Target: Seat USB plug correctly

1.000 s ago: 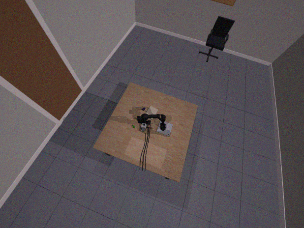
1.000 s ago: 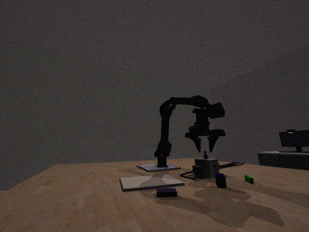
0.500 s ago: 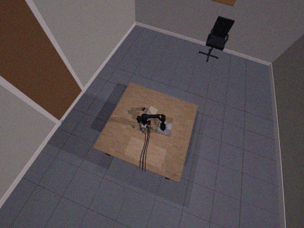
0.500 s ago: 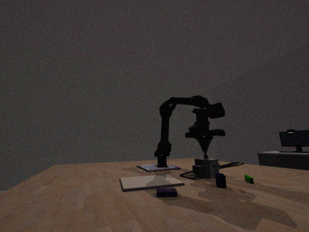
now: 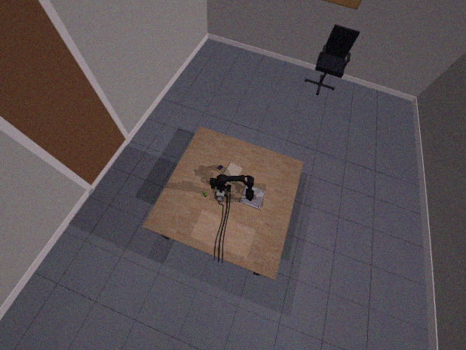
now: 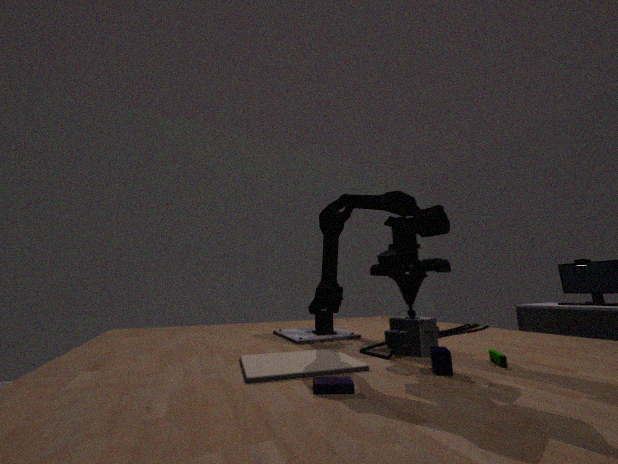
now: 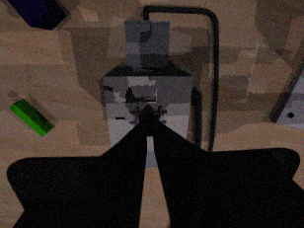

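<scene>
Now: gripper tip 1 cm to the right of the USB socket and 4 cm above it. The rest, counted from my gripper tip: dark blue block: 14 cm ahead, 5 cm to the right, 9 cm below; then green block: 13 cm ahead, 10 cm to the left, 10 cm below; then dark USB plug: 2 cm below.
</scene>
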